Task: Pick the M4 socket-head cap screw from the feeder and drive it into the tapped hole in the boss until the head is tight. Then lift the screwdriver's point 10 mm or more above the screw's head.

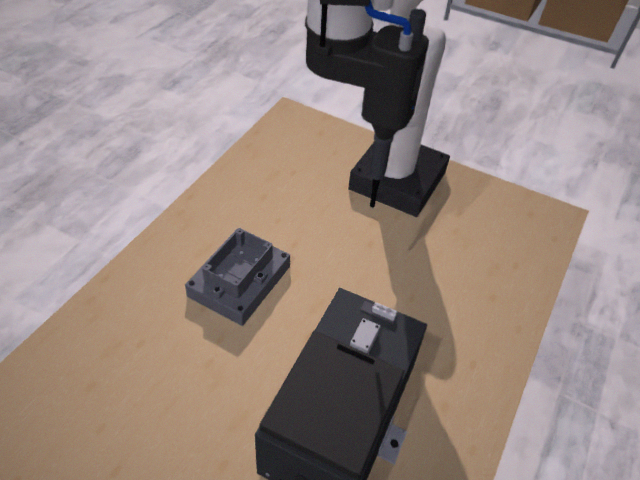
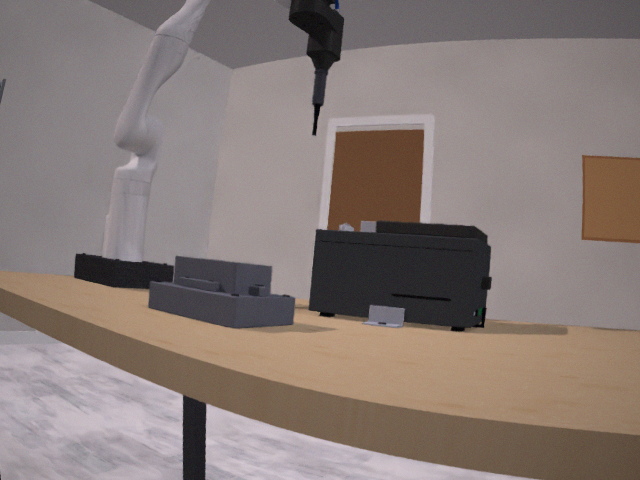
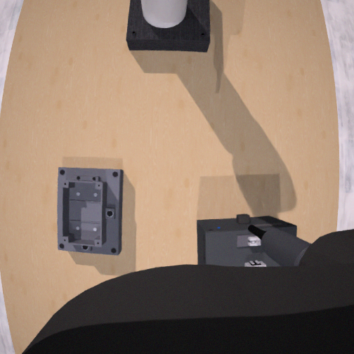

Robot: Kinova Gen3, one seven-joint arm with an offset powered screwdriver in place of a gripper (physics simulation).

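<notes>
My gripper, a black screwdriver [image 1: 372, 205] [image 2: 313, 134] [image 3: 251, 229], points down high above the table; no screw shows at its tip. The screw feeder [image 1: 330, 397] [image 2: 398, 268] [image 3: 212, 247] is a dark box with a pale clear-looking block [image 1: 384, 311] [image 3: 254, 241] at one end of its top. No loose screw can be made out there. A grey open housing [image 1: 248, 281] [image 2: 222, 273] [image 3: 104, 207] sits on a grey base plate [image 1: 214, 304] [image 2: 191, 304] [image 3: 114, 232]. Small bosses with dark holes [image 1: 260, 276] [image 3: 110, 213] stand beside its walls; which is the tapped one I cannot tell.
The arm's black base [image 1: 382, 198] [image 2: 124, 273] [image 3: 167, 45] stands at the table's back. A white plate [image 1: 365, 334] lies on the feeder's top. A small grey bracket [image 1: 392, 444] [image 2: 386, 315] is beside the feeder. A shelf [image 1: 563, 38] stands beyond the table.
</notes>
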